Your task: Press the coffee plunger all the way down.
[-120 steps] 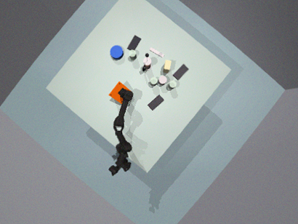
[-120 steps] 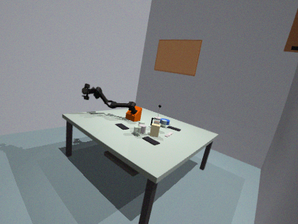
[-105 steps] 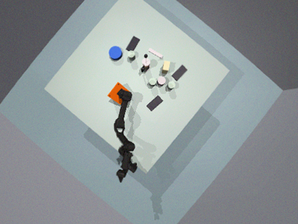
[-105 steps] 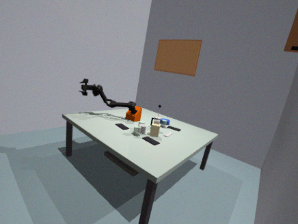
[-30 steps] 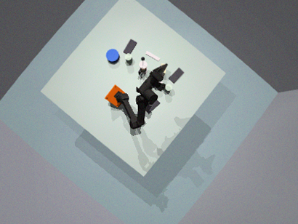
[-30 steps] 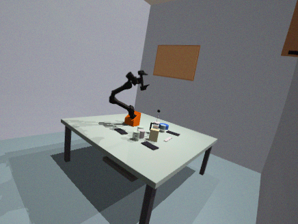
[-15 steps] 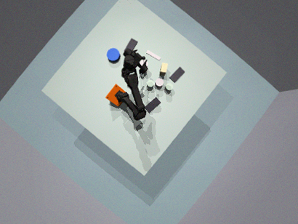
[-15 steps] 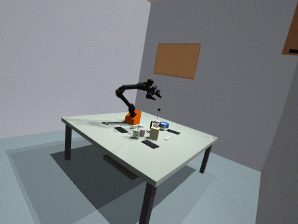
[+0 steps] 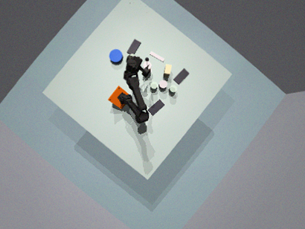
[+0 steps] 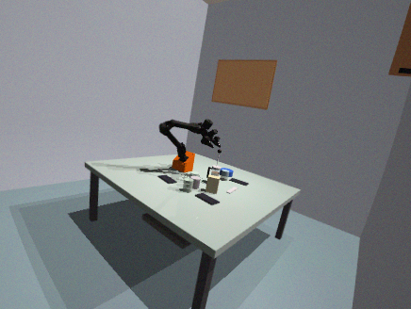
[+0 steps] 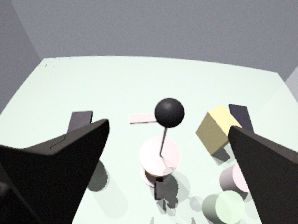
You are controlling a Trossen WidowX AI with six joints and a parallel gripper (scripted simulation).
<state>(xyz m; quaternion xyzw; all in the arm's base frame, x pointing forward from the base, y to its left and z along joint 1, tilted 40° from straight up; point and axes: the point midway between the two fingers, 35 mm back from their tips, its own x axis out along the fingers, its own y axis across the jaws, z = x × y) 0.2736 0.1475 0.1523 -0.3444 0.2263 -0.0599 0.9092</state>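
My gripper tip is now 15 cm above the coffee press and 1 cm short of it. Round my gripper tip: cream block: 22 cm below, 15 cm to the right, 13 cm ahead; then white bar: 28 cm below, 19 cm ahead, 2 cm to the left; then blue disc: 30 cm to the left, 26 cm below, 7 cm behind.
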